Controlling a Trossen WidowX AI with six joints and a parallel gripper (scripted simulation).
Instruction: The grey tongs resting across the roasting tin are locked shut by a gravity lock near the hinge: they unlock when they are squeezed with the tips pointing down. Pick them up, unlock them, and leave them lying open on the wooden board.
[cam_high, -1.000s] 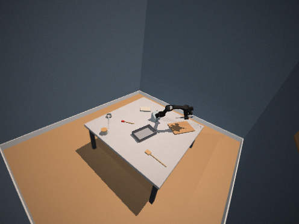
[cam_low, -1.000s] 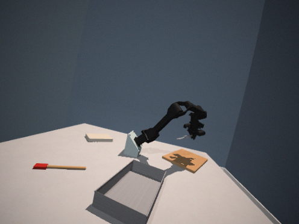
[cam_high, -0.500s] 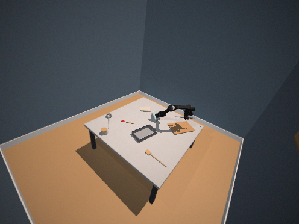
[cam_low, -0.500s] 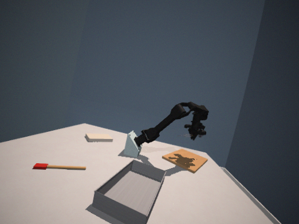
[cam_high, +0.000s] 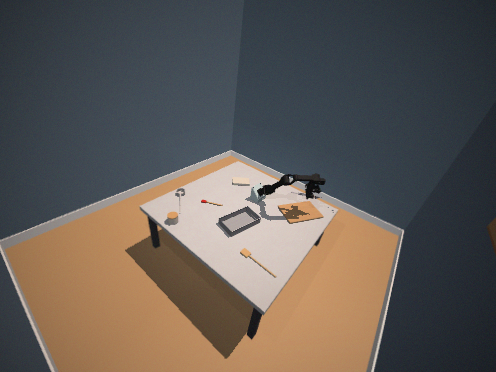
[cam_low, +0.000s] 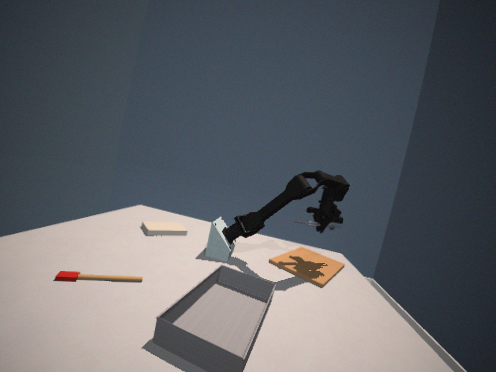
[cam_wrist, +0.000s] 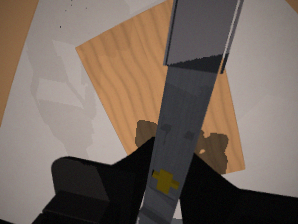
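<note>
The wooden board lies 15 cm below my gripper tip, 2 cm ahead of it and 1 cm to the right of it. From my gripper tip the other things lie so: roasting tin 54 cm ahead, 32 cm to the right, 13 cm below; then yellow lock piece 4 cm above; then cream block 71 cm to the right, 14 cm below, 5 cm ahead.
</note>
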